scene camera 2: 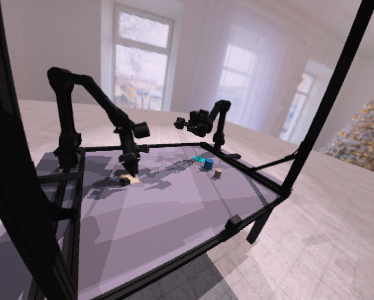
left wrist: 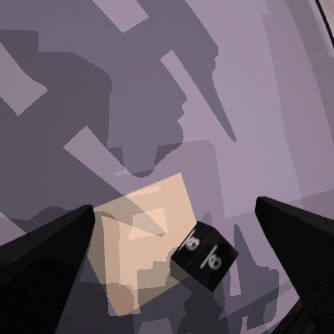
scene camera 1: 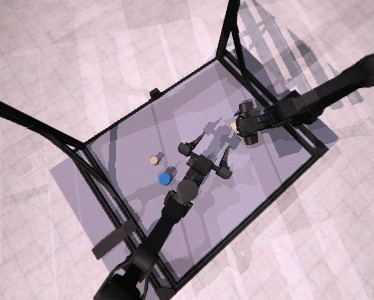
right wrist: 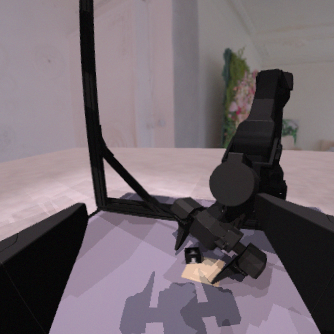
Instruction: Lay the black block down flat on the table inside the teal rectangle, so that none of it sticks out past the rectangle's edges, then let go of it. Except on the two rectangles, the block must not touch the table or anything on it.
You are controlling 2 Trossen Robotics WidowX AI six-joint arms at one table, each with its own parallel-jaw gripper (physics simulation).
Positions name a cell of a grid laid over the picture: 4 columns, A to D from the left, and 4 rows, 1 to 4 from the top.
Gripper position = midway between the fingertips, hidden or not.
Observation:
The left gripper (left wrist: C3) is open, holding nothing. Also in view: a black block (left wrist: C4). The right gripper (scene camera 1: C2) is open, holding nothing. Further things: a tan rectangle (right wrist: C4).
The left gripper is seen too in the right wrist view (right wrist: C4). The right gripper shows as well in the right wrist view (right wrist: C3).

